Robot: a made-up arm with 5 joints. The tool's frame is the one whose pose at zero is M. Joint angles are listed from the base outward.
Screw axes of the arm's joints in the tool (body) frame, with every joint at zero. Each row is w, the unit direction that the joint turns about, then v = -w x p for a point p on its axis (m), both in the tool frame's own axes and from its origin. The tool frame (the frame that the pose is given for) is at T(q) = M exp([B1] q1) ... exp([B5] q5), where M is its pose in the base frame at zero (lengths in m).
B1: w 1 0 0 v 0 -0.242 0.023
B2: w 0 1 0 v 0.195 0 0.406
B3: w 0 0 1 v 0.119 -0.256 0
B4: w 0 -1 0 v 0.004 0 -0.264
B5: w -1 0 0 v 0 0.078 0.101
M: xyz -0.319 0.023 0.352 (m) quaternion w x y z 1 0 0 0
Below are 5 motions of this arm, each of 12 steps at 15 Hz.
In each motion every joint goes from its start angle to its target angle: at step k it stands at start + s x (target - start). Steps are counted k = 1, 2, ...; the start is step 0. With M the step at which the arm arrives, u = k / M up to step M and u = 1 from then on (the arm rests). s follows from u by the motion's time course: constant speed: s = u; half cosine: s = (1 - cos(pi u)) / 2; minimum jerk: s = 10 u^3 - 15 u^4 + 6 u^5.
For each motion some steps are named. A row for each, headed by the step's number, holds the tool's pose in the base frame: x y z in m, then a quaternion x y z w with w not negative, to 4 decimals.
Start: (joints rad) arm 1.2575 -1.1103 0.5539 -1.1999 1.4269
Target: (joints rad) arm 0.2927 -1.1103 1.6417 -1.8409 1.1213
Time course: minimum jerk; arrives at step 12
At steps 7, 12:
7: -0.3935 0.0988 0.3240 -0.7834 0.0249 0.2349 0.5749
12: -0.3831 0.2226 0.2752 -0.9231 0.1399 0.2110 0.2895

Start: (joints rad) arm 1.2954 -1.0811 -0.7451 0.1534 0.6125
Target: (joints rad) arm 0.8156 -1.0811 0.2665 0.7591 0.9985
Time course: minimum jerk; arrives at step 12
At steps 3, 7, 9, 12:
3: -0.2567 0.2801 0.2855 0.3473 -0.1016 -0.6325 0.6848
7: -0.1857 0.2863 0.0849 0.0512 -0.4063 -0.6045 0.6833
9: -0.1434 0.2498 0.0206 -0.0447 -0.5364 -0.5632 0.6269
12: -0.1242 0.2307 0.0008 -0.0760 -0.5891 -0.5404 0.5959

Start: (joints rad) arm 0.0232 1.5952 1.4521 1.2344 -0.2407
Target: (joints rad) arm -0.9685 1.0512 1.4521 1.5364 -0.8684
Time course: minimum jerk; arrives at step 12
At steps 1, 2, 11, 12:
1: 0.0271 0.0753 0.1817 0.7463 0.1434 0.0880 0.6440
2: 0.0254 0.0818 0.1768 0.7426 0.1365 0.0881 0.6498
11: 0.0295 0.1394 -0.0745 0.6023 0.0348 0.2516 0.7568
12: 0.0297 0.1388 -0.0760 0.6015 0.0352 0.2530 0.7569

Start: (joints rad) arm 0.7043 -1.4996 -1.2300 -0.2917 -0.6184
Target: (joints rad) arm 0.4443 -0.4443 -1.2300 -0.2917 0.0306
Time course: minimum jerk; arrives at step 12
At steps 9, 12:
9: -0.3491 0.2560 0.3436 0.4325 0.0093 -0.5368 0.7244
12: -0.3394 0.2382 0.3868 0.3704 0.0661 -0.5379 0.7544

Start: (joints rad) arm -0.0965 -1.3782 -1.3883 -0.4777 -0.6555
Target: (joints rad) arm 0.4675 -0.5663 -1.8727 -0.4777 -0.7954
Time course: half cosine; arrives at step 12
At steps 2, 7, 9, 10, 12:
2: -0.2338 0.3685 -0.1281 0.6942 -0.4344 -0.2686 0.5072
7: -0.2633 0.4123 0.2208 0.7214 -0.2652 -0.5380 0.3460
9: -0.2385 0.3754 0.3523 0.6985 -0.1900 -0.6302 0.2807
10: -0.2251 0.3562 0.3946 0.6860 -0.1629 -0.6603 0.2587
12: -0.2121 0.3377 0.4281 0.6737 -0.1398 -0.6845 0.2409

